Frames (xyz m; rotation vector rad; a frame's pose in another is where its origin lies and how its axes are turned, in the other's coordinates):
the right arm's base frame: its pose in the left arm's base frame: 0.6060 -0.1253 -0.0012 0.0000 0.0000 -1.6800
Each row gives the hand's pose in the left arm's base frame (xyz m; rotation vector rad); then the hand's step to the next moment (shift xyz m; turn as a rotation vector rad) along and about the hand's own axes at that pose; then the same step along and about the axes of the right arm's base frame.
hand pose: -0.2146 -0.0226 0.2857 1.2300 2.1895 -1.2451
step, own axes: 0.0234 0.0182 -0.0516 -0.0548 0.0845 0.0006
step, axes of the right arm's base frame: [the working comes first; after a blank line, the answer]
step, axes of the left arm's base frame: 0.0076 0.0589 0.0043 0.0999 -0.0084 -0.0100

-0.0593 0.0012 0.0043 -0.0025 0.1002 -0.0100
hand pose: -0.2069 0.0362 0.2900 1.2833 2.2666 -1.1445
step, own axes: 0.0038 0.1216 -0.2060 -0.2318 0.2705 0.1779
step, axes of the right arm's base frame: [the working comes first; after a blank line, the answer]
step, axes of the left arm's base frame: 0.1228 0.1932 0.0693 0.3297 -0.1935 -0.1115

-0.2055 0.1010 0.0693 0.1564 0.3488 -0.1115
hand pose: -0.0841 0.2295 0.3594 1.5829 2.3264 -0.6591
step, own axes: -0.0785 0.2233 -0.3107 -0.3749 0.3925 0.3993
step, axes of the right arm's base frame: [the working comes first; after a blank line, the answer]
step, axes of the left arm's base frame: 0.2503 0.1595 0.2539 0.4865 -0.3823 -0.2669

-0.1859 0.2314 0.2539 0.3270 0.5252 -0.2669
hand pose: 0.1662 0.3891 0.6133 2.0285 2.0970 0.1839
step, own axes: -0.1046 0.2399 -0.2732 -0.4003 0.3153 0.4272
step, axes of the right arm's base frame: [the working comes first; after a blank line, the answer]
step, axes of the left arm's base frame: 0.1693 -0.0779 0.3292 0.4190 -0.4125 -0.3106

0.0590 0.1768 0.3292 0.3644 0.4614 -0.3106
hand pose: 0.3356 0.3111 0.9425 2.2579 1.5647 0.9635
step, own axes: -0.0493 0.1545 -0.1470 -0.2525 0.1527 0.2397
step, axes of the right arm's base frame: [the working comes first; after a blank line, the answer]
step, axes of the left arm's base frame: 0.0124 -0.1322 0.1740 0.2110 -0.2467 -0.1978

0.1300 0.0267 0.1740 0.2223 0.2366 -0.1978
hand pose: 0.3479 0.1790 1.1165 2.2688 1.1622 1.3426
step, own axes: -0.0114 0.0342 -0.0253 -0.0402 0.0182 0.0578
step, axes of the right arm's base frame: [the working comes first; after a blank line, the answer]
step, axes of the left arm's base frame: -0.0065 -0.0348 0.0262 0.0467 -0.0321 -0.0456

0.0353 -0.0027 0.0262 0.0268 0.0499 -0.0456
